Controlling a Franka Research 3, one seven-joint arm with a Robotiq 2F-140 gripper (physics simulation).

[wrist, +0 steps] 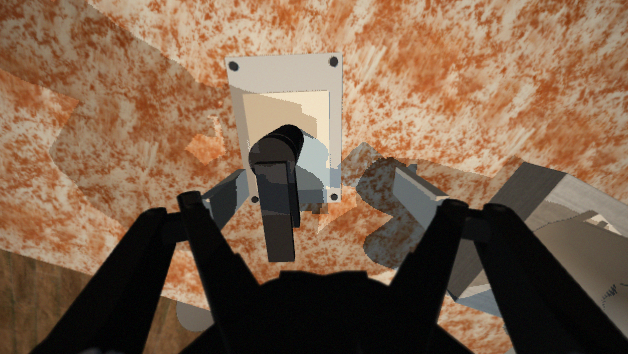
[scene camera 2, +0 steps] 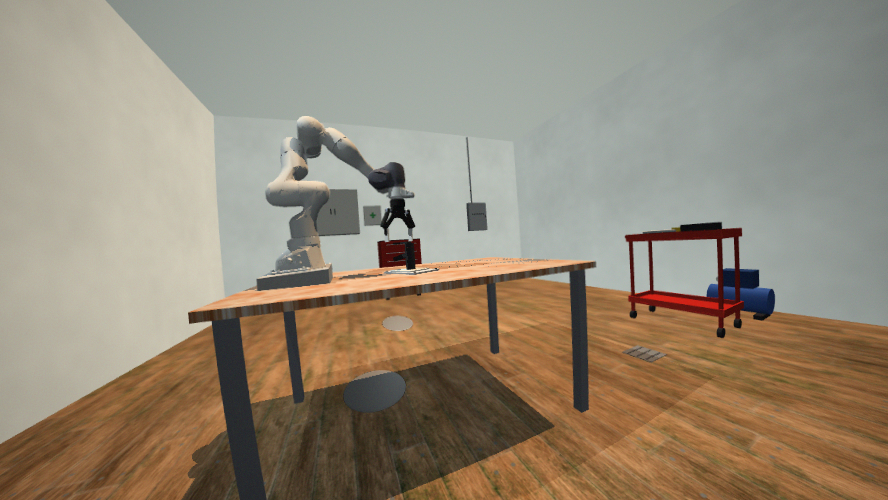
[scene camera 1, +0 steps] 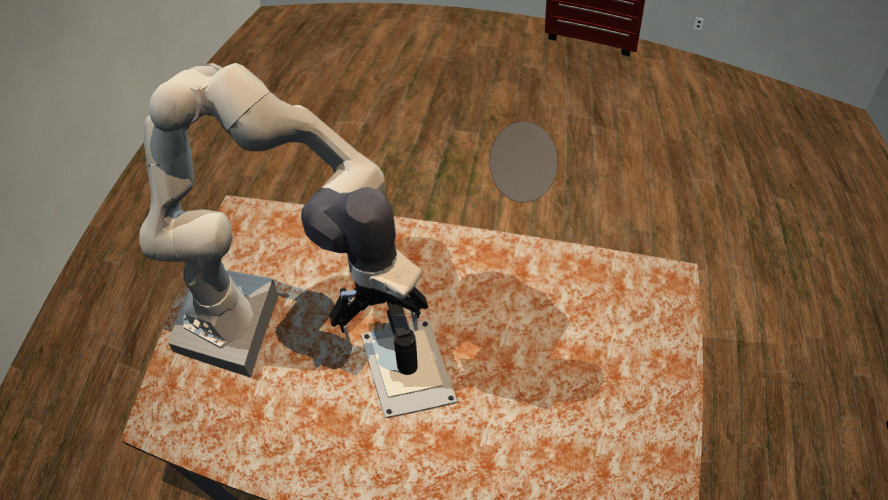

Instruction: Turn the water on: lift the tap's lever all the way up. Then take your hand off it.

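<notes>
The black tap [scene camera 1: 406,359] [scene camera 2: 410,257] [wrist: 296,134] stands upright on a pale plate [scene camera 1: 421,406] [wrist: 285,74] with dark screws at its corners. Its dark, flat lever [scene camera 1: 398,319] [wrist: 277,220] reaches from the tap's top toward the arm's side, above a thinner black spout that is partly hidden. The lever's exact tilt is hard to tell. My gripper [scene camera 1: 380,324] [scene camera 2: 398,236] [wrist: 320,181] is wide open, pointing down, with nothing held. Its fingertips hang around the height of the tap's top. In the wrist view the lever lies between the fingers, nearer the left one, with gaps on both sides.
The arm's grey base block [scene camera 1: 211,358] [scene camera 2: 295,281] [wrist: 520,195] stands on the orange-and-white table [scene camera 1: 559,447] [scene camera 2: 466,279], to the tap's left in the scene views. A red drawer cabinet [scene camera 1: 596,17] is on the floor far behind. A red cart [scene camera 2: 683,235] stands away to the right.
</notes>
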